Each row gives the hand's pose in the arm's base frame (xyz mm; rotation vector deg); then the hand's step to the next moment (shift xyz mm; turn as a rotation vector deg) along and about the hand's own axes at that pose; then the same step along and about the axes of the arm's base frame.
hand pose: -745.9 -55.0 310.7 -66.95 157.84 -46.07
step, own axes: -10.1 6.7 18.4 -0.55 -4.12 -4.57
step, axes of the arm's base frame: 7.1 2.6 -20.7 2.04 0.01 5.83
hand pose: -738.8 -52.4 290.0 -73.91 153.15 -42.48
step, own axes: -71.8 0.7 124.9 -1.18 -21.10 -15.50
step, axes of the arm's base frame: 80.0 6.1 -119.6 11.58 -4.23 23.13
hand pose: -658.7 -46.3 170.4 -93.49 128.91 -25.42
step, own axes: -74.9 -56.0 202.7 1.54 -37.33 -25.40
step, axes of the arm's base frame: 157.7 42.8 -152.1 20.30 -11.06 38.82
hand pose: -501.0 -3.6 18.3 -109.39 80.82 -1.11
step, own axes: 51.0 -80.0 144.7 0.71 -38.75 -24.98
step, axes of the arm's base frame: 146.7 46.4 -79.2 21.31 -9.98 39.65
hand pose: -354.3 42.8 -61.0 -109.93 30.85 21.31
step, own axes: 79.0 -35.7 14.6 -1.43 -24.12 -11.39
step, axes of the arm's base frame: 85.8 9.9 -16.5 11.63 -2.02 23.96
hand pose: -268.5 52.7 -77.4 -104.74 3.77 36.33
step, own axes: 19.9 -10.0 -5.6 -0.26 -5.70 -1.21
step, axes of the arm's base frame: 22.6 3.8 0.9 2.24 0.87 5.31
